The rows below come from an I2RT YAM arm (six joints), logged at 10 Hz.
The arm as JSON. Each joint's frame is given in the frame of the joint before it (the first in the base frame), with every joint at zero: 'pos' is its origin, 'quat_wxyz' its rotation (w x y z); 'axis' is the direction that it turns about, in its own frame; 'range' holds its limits. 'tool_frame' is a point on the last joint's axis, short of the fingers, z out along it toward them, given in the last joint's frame.
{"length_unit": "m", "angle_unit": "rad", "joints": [
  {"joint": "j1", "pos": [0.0, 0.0, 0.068], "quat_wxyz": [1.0, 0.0, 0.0, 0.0], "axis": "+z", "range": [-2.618, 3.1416]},
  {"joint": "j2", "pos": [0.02, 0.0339, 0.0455], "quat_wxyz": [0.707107, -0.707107, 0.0, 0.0], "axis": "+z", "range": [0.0, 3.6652]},
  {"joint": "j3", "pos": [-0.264, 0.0, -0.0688], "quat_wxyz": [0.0, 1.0, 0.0, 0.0], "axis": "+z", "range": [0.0, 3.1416]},
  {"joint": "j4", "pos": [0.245, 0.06, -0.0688], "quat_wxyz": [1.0, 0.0, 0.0, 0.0], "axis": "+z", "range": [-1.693, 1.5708]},
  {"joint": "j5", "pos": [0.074, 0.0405, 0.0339], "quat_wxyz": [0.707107, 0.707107, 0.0, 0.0], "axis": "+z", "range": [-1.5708, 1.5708]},
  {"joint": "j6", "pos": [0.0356, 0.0, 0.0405], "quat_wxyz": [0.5, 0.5, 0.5, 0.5], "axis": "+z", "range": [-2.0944, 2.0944]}
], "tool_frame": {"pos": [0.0, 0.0, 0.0], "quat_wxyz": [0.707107, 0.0, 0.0, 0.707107]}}
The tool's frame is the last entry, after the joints.
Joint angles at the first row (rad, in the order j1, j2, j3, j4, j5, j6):
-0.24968 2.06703 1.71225 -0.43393 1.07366 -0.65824
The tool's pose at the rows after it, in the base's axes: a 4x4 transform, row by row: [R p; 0 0 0 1], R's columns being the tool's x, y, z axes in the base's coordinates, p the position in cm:
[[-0.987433 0.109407 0.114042 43.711], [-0.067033 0.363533 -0.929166 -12.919], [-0.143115 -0.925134 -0.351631 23.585], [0 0 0 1]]
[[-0.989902 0.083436 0.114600 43.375], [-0.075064 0.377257 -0.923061 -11.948], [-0.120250 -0.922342 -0.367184 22.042], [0 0 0 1]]
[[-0.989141 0.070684 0.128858 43.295], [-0.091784 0.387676 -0.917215 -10.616], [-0.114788 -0.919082 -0.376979 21.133], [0 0 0 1]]
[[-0.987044 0.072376 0.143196 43.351], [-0.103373 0.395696 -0.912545 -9.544], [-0.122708 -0.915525 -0.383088 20.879], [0 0 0 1]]
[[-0.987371 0.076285 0.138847 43.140], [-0.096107 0.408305 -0.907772 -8.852], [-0.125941 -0.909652 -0.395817 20.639], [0 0 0 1]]
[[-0.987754 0.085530 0.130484 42.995], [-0.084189 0.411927 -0.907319 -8.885], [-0.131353 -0.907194 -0.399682 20.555], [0 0 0 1]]
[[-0.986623 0.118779 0.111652 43.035], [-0.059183 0.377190 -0.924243 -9.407], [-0.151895 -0.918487 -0.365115 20.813], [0 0 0 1]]
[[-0.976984 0.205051 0.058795 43.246], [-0.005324 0.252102 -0.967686 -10.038], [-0.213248 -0.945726 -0.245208 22.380], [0 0 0 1]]
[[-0.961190 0.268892 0.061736 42.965], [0.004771 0.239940 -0.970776 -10.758], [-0.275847 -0.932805 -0.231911 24.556], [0 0 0 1]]
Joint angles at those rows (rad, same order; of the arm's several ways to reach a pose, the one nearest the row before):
-0.21840 2.06703 1.65963 -0.43660 1.08091 -0.63574
-0.19893 2.06705 1.60927 -0.43661 1.08054 -0.60863
-0.16995 2.06704 1.57992 -0.44120 1.08053 -0.57927
-0.14590 2.06704 1.57418 -0.45645 1.08016 -0.54873
-0.13104 2.06704 1.57420 -0.50338 1.07977 -0.49573
-0.13219 2.06704 1.57417 -0.52089 1.08053 -0.47094
-0.14249 2.06665 1.57455 -0.49382 1.11753 -0.47094
-0.15201 2.05330 1.58103 -0.40304 1.24571 -0.50030
-0.16919 2.01704 1.59895 -0.38394 1.24227 -0.50872

